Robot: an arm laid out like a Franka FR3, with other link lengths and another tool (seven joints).
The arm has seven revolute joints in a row. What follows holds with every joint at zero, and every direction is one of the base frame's.
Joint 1 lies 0.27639 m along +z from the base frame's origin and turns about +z.
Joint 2 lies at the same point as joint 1 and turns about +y.
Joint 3 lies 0.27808 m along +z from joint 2 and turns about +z.
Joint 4 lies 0.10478 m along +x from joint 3 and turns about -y.
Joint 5 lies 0.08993 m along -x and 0.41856 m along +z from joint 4 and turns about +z.
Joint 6 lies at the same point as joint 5 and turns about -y.
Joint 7 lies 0.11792 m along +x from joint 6 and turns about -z.
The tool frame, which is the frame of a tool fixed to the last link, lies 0.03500 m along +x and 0.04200 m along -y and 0.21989 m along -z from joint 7; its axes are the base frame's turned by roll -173.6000, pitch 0.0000 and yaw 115.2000 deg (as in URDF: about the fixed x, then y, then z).
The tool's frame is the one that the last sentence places.
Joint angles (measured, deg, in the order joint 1, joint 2, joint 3, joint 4, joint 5, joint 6, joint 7), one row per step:
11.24, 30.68, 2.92, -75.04, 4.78, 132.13, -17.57
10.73, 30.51, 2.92, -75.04, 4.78, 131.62, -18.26
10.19, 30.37, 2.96, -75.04, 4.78, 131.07, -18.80
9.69, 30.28, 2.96, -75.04, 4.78, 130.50, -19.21
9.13, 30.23, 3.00, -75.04, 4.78, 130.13, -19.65
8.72, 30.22, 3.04, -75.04, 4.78, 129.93, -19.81
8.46, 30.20, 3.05, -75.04, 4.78, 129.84, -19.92
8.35, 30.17, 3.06, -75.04, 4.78, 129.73, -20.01
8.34, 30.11, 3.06, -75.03, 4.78, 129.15, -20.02
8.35, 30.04, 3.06, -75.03, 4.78, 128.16, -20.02
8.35, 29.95, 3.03, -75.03, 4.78, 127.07, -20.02
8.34, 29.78, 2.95, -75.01, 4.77, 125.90, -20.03
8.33, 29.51, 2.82, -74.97, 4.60, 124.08, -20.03
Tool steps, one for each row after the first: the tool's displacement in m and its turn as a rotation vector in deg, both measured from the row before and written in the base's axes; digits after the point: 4 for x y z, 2 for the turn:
0.0006, -0.0073, 0.0007, -0.36, 0.20, 0.16
0.0004, -0.0074, 0.0000, -0.29, 0.30, 0.04
0.0003, -0.0074, -0.0009, -0.26, 0.39, -0.07
0.0007, -0.0077, -0.0006, -0.21, 0.24, -0.09
0.0006, -0.0057, -0.0006, -0.08, 0.16, -0.21
0.0005, -0.0038, 0.0000, -0.05, 0.05, -0.14
0.0000, -0.0015, 0.0000, -0.04, 0.06, -0.01
-0.0013, -0.0001, -0.0014, -0.09, 0.50, 0.06
-0.0024, 0.0002, -0.0030, -0.16, 0.90, 0.12
-0.0027, -0.0004, -0.0031, -0.19, 0.98, 0.09
-0.0028, -0.0012, -0.0019, -0.22, 0.95, 0.06
-0.0044, -0.0022, -0.0026, -0.48, 1.44, 0.11

